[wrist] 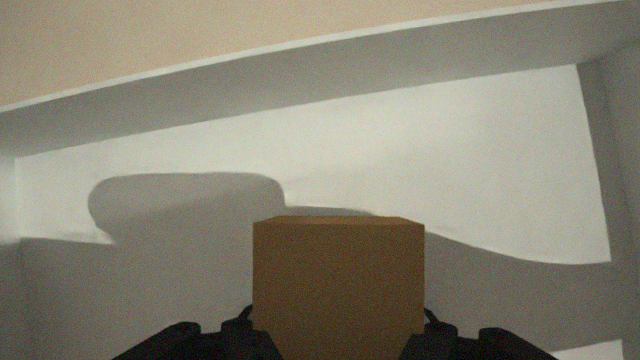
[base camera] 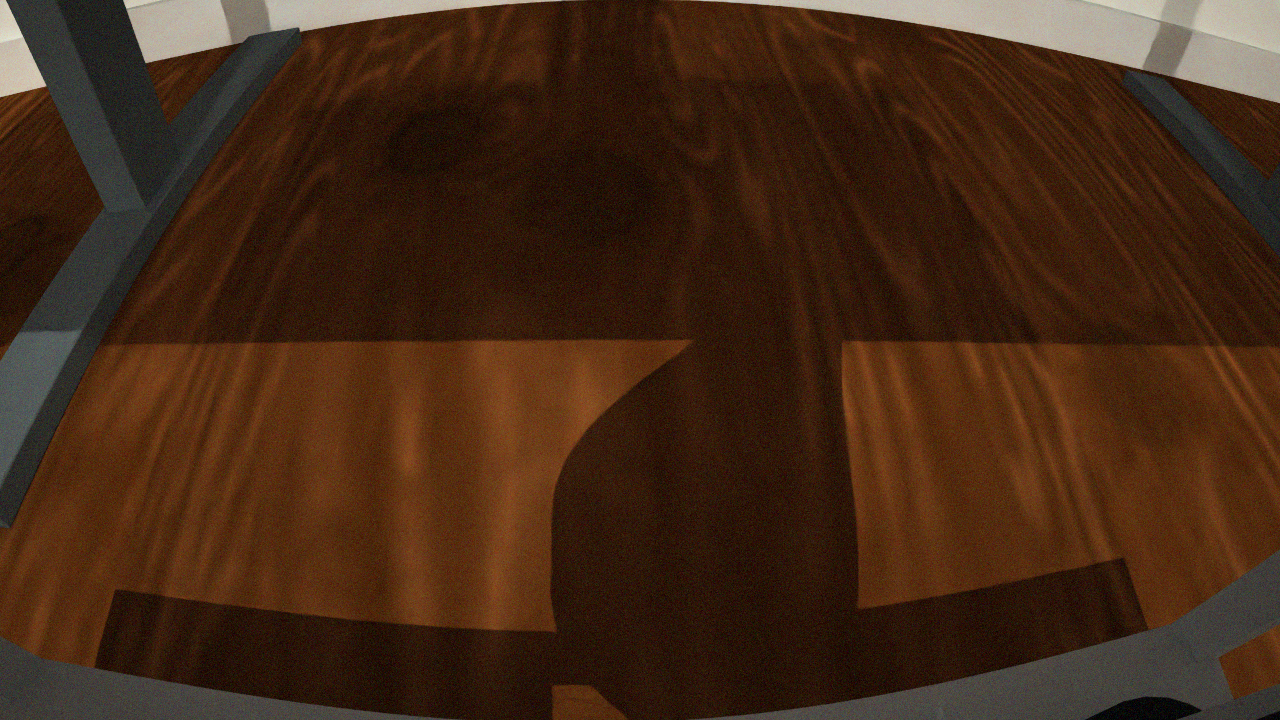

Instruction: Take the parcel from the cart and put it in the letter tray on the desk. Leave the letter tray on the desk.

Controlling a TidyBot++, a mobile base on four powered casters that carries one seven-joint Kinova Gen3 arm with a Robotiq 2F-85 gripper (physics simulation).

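Places are measured from the arm's base along level axes (x left, y back, z up), in metres.
Pixels of known places: gripper, fingertip midpoint: [wrist: 336, 315].
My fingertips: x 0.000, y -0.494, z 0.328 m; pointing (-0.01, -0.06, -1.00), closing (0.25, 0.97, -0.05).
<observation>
For each thing: its top centre in the pictures, then the offset to it from my fingertips. "spot": a spot on its surface instead. Level surfaces: height alone.
- parcel, top centre: [wrist: 333, 354] dx -0.005, dy +0.003, dz +0.051 m
- letter tray, surface spot: [wrist: 450, 140] spot: dx -0.071, dy +0.077, dz -0.002 m
- beige desk top, surface height: dz -0.004 m
- grey desk leg, surface spot: [base camera: 98, 107] spot: dx +0.418, dy -0.074, dz -0.588 m
The parcel [wrist: 338, 280], a brown box, is between the fingers of my gripper [wrist: 336, 315] at the bottom middle of the wrist view. My gripper is shut on it. The letter tray [wrist: 450, 140], white and shallow, fills most of the wrist view behind the parcel. The parcel appears over the tray's inside; how high it is above the tray floor I cannot tell. Shadows fall on the tray floor left of and around the parcel. The parcel hides part of the tray. The cart does not show in either view.
The beige desk top [wrist: 125, 45] runs beyond the tray's far wall. In the base camera view a grey desk leg [base camera: 98, 107] with its foot bar [base camera: 134, 223] stands at the left, and another foot bar [base camera: 1199, 143] is at the right. A pale wall [base camera: 1244, 26] is behind.
</observation>
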